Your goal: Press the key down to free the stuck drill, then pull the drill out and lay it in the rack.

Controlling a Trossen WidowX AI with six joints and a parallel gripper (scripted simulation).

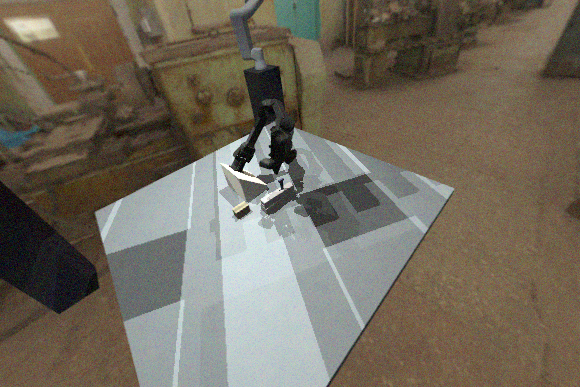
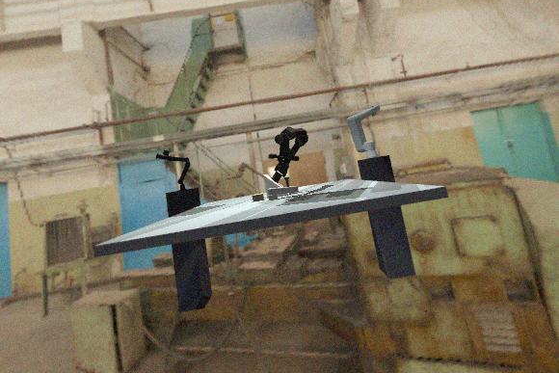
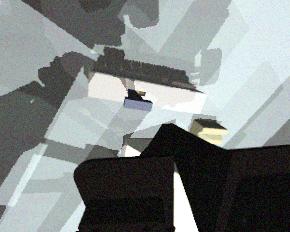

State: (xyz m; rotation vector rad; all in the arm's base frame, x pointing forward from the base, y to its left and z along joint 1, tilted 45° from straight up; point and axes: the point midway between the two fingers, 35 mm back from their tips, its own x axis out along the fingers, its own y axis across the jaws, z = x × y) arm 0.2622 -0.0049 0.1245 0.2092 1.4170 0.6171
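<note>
Right now the dark key is 2 cm to the left of my gripper tip and 7 cm below it. Also, from my gripper tip: drill: 4 cm to the right, 12 cm below; then grey block: 2 cm to the right, 12 cm below.
</note>
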